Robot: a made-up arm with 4 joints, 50 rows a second.
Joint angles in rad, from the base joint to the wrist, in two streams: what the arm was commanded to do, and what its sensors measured. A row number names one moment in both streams.
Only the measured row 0 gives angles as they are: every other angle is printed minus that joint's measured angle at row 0.
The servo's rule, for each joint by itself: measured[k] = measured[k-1] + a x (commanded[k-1-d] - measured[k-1]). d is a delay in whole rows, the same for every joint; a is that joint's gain. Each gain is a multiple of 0.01, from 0.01 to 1. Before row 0 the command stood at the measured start. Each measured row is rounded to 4 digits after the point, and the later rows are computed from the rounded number. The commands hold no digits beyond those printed.
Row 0, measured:
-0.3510, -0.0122, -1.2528, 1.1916
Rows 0 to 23, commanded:
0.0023, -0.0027, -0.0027, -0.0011
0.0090, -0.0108, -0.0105, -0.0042
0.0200, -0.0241, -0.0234, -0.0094
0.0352, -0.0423, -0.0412, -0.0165
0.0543, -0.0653, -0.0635, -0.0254
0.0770, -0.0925, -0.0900, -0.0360
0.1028, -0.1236, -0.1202, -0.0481
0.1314, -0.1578, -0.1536, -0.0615
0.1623, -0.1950, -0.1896, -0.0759
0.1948, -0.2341, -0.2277, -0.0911
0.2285, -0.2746, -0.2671, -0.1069
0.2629, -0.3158, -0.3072, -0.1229
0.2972, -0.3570, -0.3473, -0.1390
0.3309, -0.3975, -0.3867, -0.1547
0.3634, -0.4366, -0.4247, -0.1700
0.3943, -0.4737, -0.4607, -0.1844
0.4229, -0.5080, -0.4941, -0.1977
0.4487, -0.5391, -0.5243, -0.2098
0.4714, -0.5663, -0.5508, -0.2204
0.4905, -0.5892, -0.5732, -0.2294
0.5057, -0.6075, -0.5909, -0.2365
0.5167, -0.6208, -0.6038, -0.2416
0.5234, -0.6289, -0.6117, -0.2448
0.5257, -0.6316, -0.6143, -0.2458
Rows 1 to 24, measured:
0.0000, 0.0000, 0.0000, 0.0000
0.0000, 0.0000, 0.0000, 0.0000
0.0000, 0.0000, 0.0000, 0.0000
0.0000, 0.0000, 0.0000, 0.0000
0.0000, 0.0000, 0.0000, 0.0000
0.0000, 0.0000, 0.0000, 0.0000
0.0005, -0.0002, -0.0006, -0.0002
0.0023, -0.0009, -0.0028, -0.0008
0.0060, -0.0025, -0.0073, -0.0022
0.0121, -0.0053, -0.0148, -0.0045
0.0210, -0.0095, -0.0255, -0.0078
0.0328, -0.0153, -0.0397, -0.0123
0.0475, -0.0229, -0.0574, -0.0180
0.0651, -0.0323, -0.0786, -0.0250
0.0855, -0.0437, -0.1030, -0.0331
0.1085, -0.0570, -0.1304, -0.0424
0.1337, -0.0722, -0.1605, -0.0527
0.1608, -0.0893, -0.1928, -0.0639
0.1894, -0.1080, -0.2268, -0.0759
0.2191, -0.1283, -0.2620, -0.0885
0.2494, -0.1499, -0.2978, -0.1015
0.2798, -0.1726, -0.3336, -0.1148
0.3099, -0.1961, -0.3689, -0.1281
0.3390, -0.2201, -0.4031, -0.1412
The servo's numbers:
d 6
a 0.21 0.07 0.22 0.16

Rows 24 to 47, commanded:
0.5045, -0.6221, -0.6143, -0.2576
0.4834, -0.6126, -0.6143, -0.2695
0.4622, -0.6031, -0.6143, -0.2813
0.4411, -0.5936, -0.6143, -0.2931
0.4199, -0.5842, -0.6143, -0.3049
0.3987, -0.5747, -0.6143, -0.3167
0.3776, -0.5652, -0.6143, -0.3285
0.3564, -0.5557, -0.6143, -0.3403
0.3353, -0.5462, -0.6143, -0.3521
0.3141, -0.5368, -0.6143, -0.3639
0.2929, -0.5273, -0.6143, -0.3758
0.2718, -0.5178, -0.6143, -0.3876
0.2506, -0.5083, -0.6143, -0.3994
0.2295, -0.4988, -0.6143, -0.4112
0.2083, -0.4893, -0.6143, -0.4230
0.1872, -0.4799, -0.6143, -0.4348
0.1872, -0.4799, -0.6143, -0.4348
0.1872, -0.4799, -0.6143, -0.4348
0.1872, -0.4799, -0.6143, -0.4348
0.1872, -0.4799, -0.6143, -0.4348
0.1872, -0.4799, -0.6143, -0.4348
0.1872, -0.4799, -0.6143, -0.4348
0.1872, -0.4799, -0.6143, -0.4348
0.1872, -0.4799, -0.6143, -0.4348
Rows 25 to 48, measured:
0.3668, -0.2443, -0.4356, -0.1539
0.3928, -0.2684, -0.4659, -0.1660
0.4165, -0.2921, -0.4934, -0.1773
0.4375, -0.3151, -0.5177, -0.1876
0.4555, -0.3371, -0.5384, -0.1968
0.4702, -0.3577, -0.5551, -0.2046
0.4774, -0.3762, -0.5681, -0.2131
0.4787, -0.3927, -0.5783, -0.2221
0.4752, -0.4074, -0.5862, -0.2316
0.4680, -0.4204, -0.5924, -0.2414
0.4579, -0.4319, -0.5972, -0.2516
0.4455, -0.4419, -0.6010, -0.2620
0.4312, -0.4505, -0.6039, -0.2726
0.4155, -0.4579, -0.6062, -0.2834
0.3987, -0.4641, -0.6080, -0.2944
0.3809, -0.4692, -0.6094, -0.3055
0.3624, -0.4733, -0.6105, -0.3167
0.3434, -0.4764, -0.6113, -0.3280
0.3239, -0.4786, -0.6120, -0.3394
0.3041, -0.4800, -0.6125, -0.3509
0.2840, -0.4807, -0.6129, -0.3624
0.2637, -0.4806, -0.6132, -0.3740
0.2476, -0.4806, -0.6134, -0.3837
0.2349, -0.4806, -0.6136, -0.3919

